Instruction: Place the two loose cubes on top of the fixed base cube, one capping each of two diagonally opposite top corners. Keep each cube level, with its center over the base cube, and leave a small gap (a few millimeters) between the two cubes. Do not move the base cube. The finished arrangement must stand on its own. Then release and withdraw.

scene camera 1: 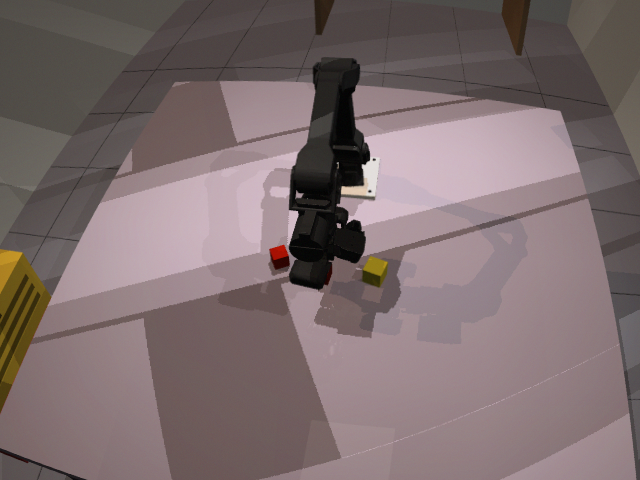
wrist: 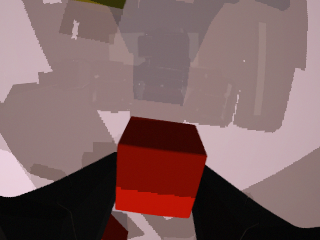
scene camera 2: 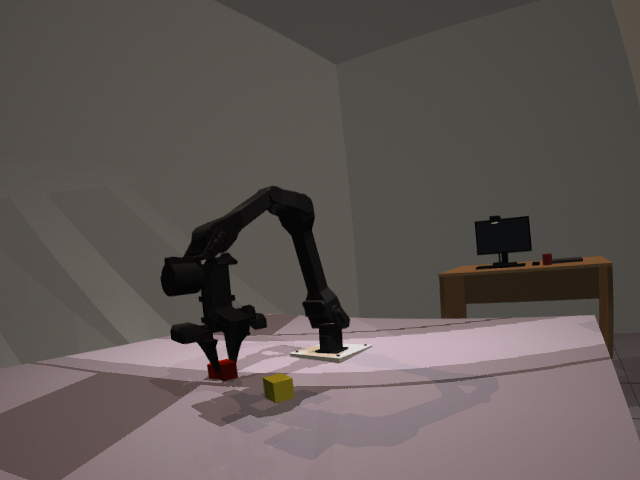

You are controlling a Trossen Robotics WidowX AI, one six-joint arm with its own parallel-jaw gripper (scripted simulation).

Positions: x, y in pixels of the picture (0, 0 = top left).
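A red cube [wrist: 159, 164] is being carried by my gripper [scene camera 2: 225, 369].
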